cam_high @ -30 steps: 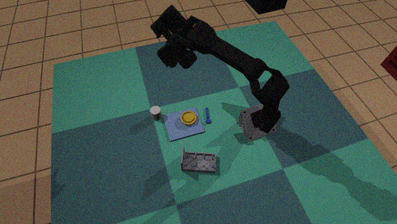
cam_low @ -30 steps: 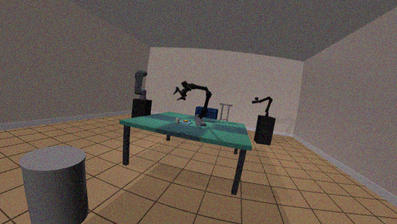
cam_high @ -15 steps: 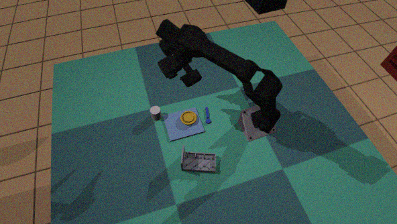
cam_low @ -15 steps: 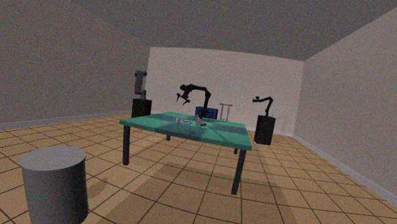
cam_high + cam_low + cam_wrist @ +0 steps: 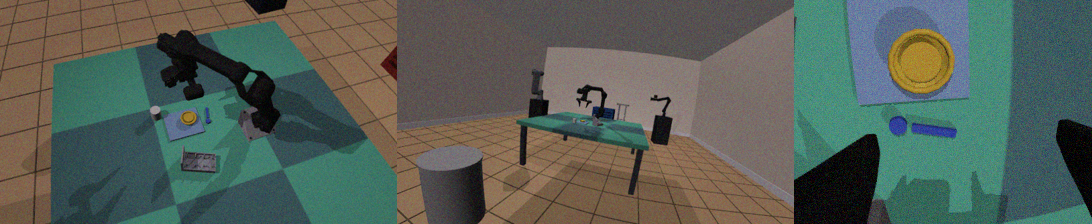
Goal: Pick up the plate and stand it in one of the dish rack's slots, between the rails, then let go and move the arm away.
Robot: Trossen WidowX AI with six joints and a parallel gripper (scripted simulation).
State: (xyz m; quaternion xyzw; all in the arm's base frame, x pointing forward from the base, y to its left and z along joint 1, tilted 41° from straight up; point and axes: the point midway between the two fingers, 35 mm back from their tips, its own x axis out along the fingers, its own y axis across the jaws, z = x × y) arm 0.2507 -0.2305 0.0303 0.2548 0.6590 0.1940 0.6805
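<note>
My gripper tip is now 2 cm to the right of the yellow plate and 17 cm above it. The rest, counted from my gripper tip: blue spoon (8 cm behind, 4 cm to the left, 18 cm below); then blue mat (3 cm ahead, 3 cm to the left, 18 cm below); then cup (13 cm ahead, 5 cm to the right, 16 cm below).
</note>
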